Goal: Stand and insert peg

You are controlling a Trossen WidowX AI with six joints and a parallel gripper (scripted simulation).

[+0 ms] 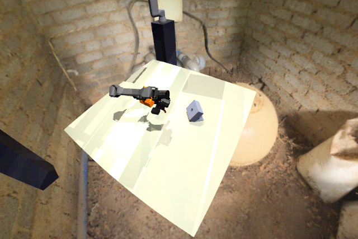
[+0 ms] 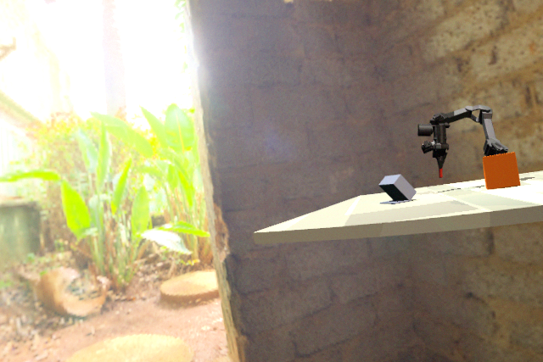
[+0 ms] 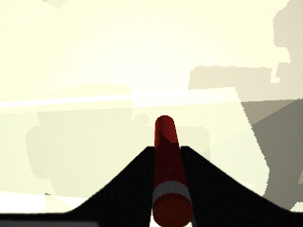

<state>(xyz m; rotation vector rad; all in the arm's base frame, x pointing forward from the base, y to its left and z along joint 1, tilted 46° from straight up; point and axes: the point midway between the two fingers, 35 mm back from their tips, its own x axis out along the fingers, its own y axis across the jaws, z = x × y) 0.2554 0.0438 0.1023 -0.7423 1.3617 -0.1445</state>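
My gripper tip is now 17 cm short of the sloped panel, 17 cm to the right of it and 5 cm above it. From my gripper tip the other things lie so: red peg 2 cm above.
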